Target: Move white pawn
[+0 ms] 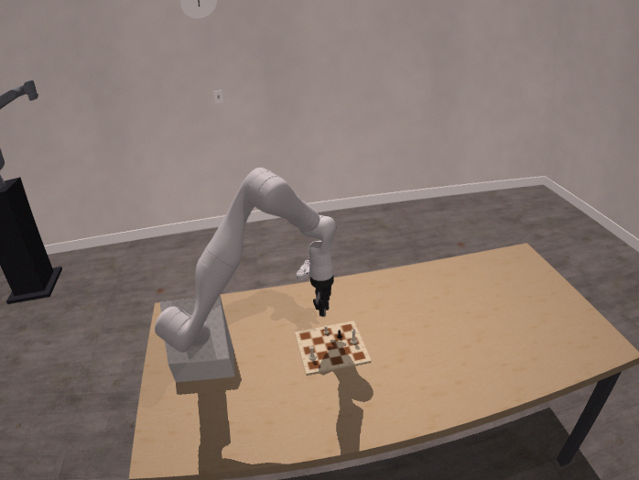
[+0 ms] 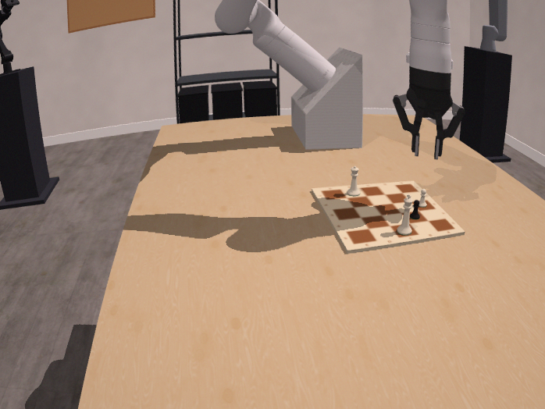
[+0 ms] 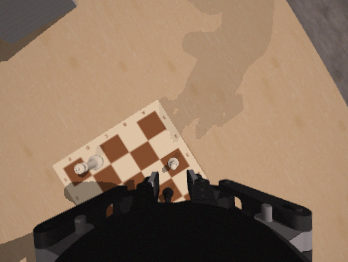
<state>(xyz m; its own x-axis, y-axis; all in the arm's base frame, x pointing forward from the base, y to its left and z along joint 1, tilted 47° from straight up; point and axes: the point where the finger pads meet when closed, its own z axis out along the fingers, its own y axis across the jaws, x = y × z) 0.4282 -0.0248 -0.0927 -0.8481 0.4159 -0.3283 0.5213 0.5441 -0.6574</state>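
Right now the white pawn is 100 mm below my hand. The rest, counted from my hand: white king 80 mm ahead, 80 mm to the right, 80 mm below; black pawn 40 mm ahead, 40 mm to the right, 100 mm below; chessboard 70 mm to the right, 110 mm below.
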